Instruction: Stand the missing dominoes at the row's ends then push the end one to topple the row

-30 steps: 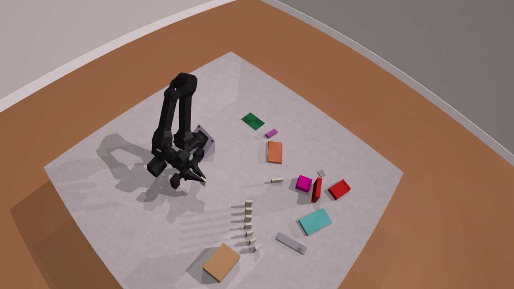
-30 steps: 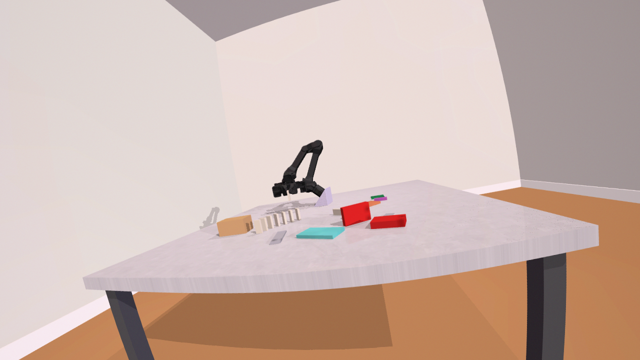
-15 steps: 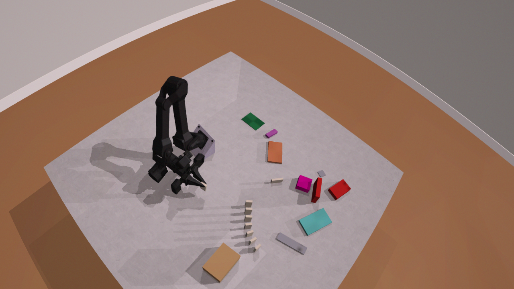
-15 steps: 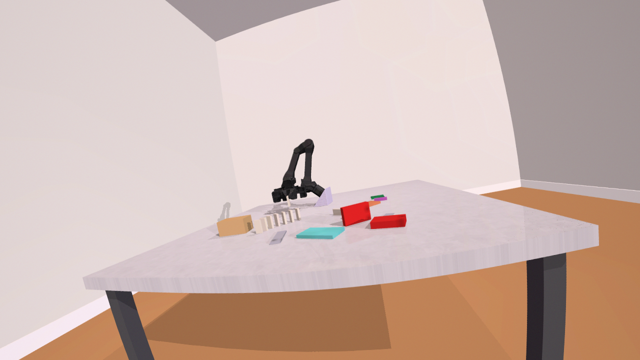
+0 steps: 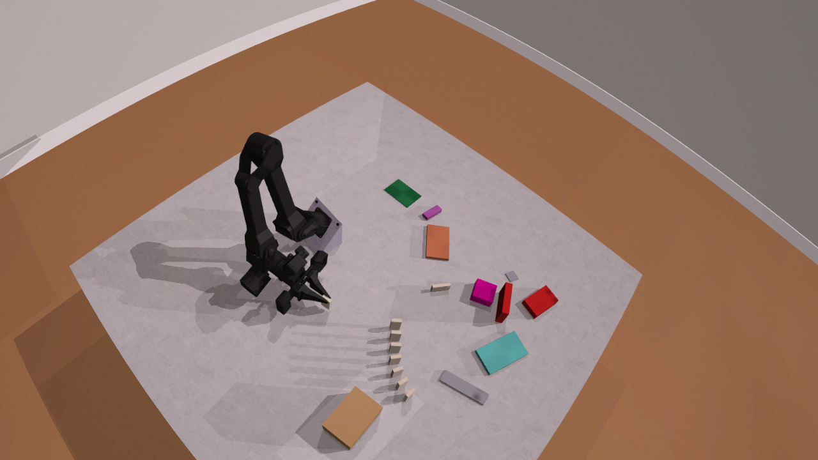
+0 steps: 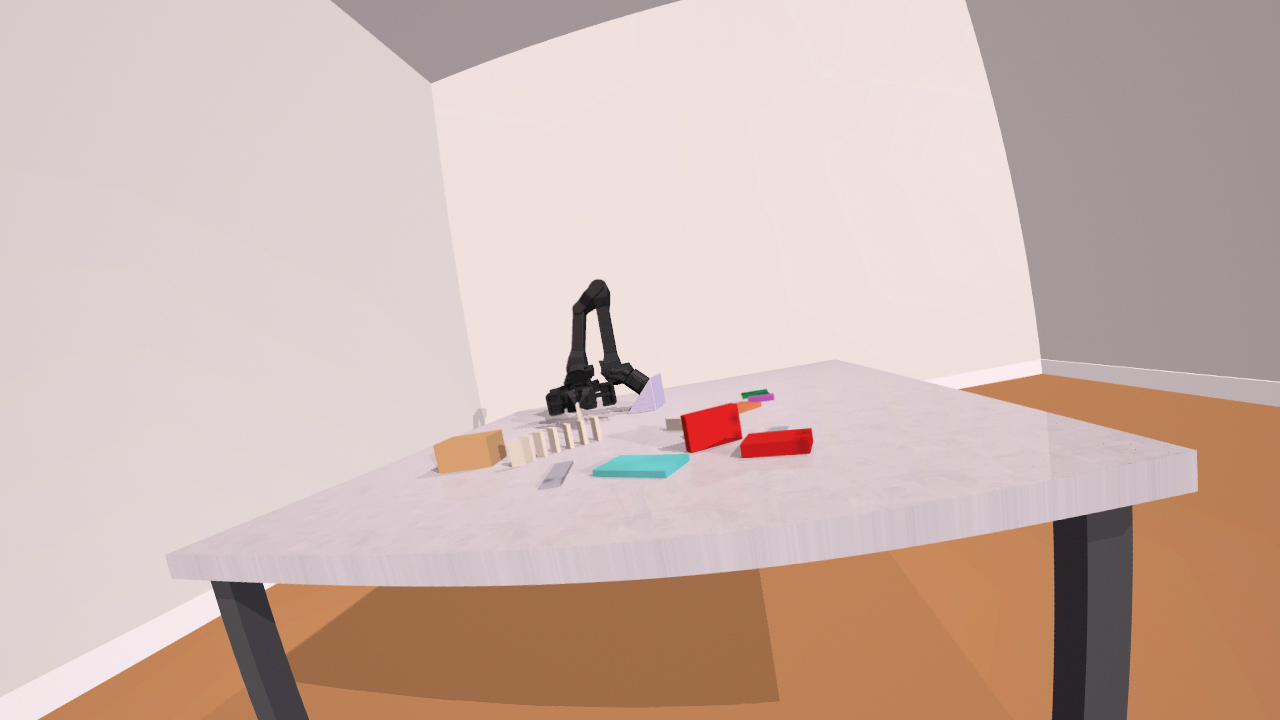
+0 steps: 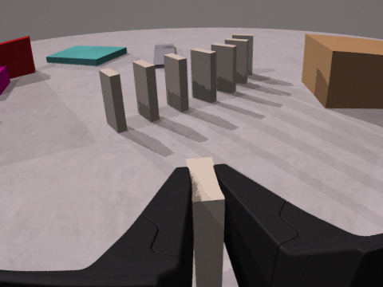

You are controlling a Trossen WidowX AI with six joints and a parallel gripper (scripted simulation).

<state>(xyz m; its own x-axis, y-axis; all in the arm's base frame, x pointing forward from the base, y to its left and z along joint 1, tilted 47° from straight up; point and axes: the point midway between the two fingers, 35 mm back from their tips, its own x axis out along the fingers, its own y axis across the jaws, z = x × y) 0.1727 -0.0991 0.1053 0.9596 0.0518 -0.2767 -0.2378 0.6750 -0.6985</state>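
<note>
My gripper tip is 24 cm short of the magenta cube, 35 cm to the right of it and 5 cm above it. The rest, counted from my gripper tip: orange slab: 4 cm ahead, 38 cm to the left, 6 cm below; tan box: 25 cm ahead, 15 cm to the right, 3 cm below; grey strip: 38 cm ahead, 11 cm to the left, 6 cm below.
</note>
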